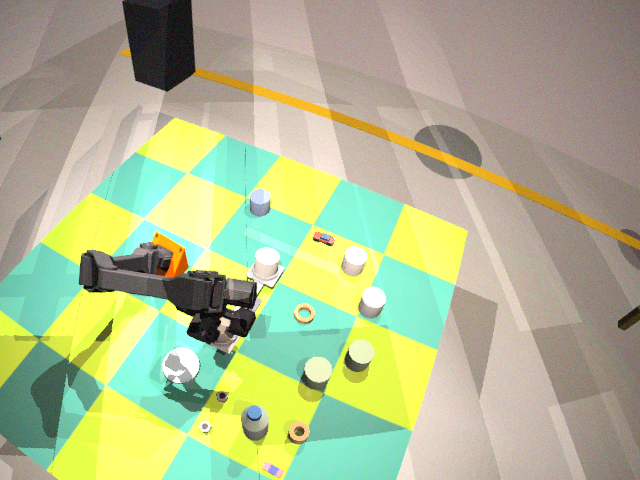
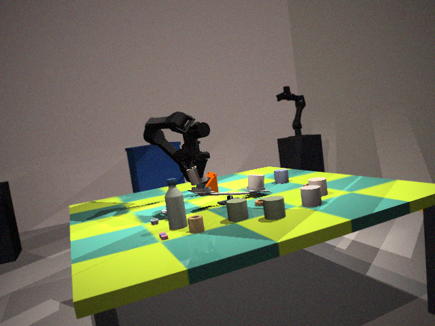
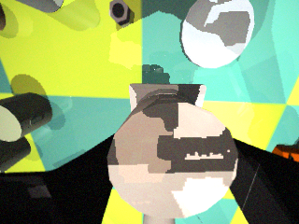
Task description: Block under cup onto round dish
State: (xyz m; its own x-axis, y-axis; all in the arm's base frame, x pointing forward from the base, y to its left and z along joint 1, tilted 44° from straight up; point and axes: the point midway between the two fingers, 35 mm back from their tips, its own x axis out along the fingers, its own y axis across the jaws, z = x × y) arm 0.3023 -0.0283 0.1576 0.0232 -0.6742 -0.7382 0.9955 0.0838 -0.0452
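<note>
Right now my gripper tip is 4 cm above the dark grey-green block and 1 cm to the right of it. Round my gripper tip: round dish (13 cm below, 10 cm to the right, 7 cm behind); balance beam (14 cm to the left, 9 cm below, 1 cm behind); toy car (48 cm to the left, 12 cm below, 8 cm ahead).
</note>
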